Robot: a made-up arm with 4 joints.
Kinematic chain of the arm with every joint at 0, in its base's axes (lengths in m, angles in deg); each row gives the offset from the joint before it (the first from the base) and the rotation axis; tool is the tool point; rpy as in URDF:
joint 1: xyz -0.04 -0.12 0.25 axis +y
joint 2: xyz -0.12 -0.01 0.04 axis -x
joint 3: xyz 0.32 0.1 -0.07 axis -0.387 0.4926 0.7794
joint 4: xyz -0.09 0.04 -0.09 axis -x
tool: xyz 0 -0.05 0.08 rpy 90 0 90
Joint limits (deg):
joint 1: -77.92..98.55
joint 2: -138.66..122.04
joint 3: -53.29..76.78
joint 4: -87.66..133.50
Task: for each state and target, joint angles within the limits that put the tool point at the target. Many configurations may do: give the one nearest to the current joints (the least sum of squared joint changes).
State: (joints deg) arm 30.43 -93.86 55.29 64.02
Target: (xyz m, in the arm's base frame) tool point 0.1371 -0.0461 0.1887
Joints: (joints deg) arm 83.12 -80.89 31.65 61.25
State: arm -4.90 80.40 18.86 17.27
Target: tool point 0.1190 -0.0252 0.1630
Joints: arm -17.24 36.96 -14.95 50.01
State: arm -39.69 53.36 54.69 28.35
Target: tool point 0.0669 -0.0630 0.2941
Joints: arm -50.62 32.01 32.82 36.15
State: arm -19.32 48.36 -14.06 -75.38
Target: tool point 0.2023 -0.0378 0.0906
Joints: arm -16.29 14.59 -53.07 -87.66
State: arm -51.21 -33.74 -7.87 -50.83
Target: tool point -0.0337 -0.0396 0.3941
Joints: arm -48.76 -80.47 9.40 -9.98
